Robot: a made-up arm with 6 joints.
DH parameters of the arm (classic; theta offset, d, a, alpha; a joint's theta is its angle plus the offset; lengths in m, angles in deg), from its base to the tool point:
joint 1: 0 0.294 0 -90
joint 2: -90 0 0.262 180
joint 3: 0 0 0 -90
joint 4: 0 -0.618 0 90
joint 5: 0 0.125 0 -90
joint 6: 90 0 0 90
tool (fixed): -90 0 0 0
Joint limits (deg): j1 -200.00..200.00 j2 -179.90..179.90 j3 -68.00..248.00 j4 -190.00..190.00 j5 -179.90..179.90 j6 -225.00..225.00
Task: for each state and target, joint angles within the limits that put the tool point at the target. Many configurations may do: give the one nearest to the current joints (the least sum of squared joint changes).
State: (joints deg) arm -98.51 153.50 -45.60 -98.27 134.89 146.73
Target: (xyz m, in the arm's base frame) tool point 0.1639 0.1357 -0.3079
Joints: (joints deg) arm -125.55 122.52 0.06 -115.82 134.89 146.73
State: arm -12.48 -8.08 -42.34 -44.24 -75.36 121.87
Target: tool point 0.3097 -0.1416 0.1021
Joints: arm -11.02 -31.34 -64.14 -50.34 -75.36 121.87
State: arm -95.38 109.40 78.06 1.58 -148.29 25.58
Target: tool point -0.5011 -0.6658 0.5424
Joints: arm -118.43 91.93 114.86 8.19 -148.29 25.58
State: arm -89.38 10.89 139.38 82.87 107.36 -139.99
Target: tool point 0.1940 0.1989 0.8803
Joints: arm -130.09 48.99 176.59 99.36 107.36 -139.99
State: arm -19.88 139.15 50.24 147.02 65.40 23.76
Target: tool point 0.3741 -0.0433 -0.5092
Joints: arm -21.39 148.02 71.86 140.28 65.40 23.76
